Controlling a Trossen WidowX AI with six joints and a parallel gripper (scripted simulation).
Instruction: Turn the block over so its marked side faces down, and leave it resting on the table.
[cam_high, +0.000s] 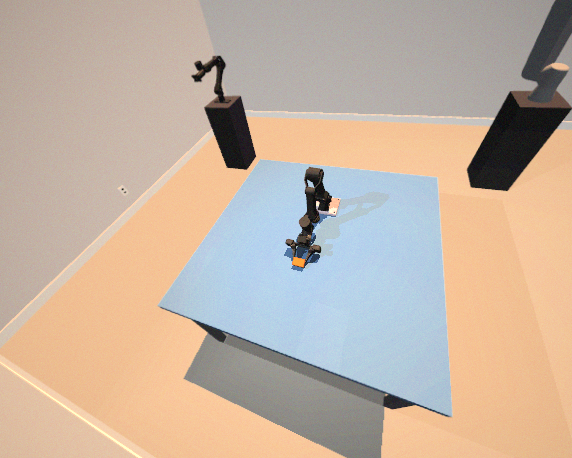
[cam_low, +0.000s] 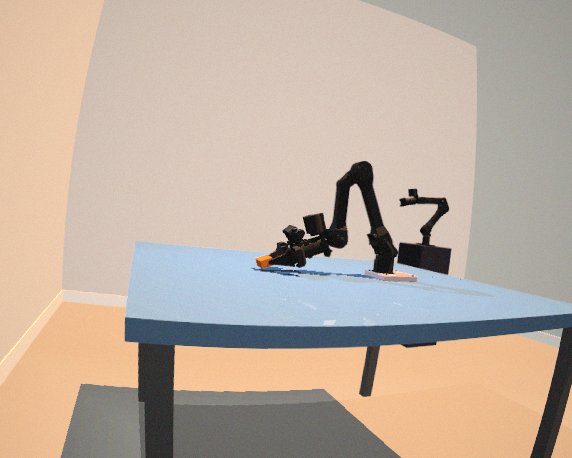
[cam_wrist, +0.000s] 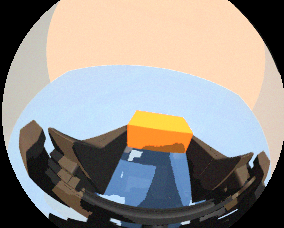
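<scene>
Now: gripper tip 1 cm above the orange block.
</scene>
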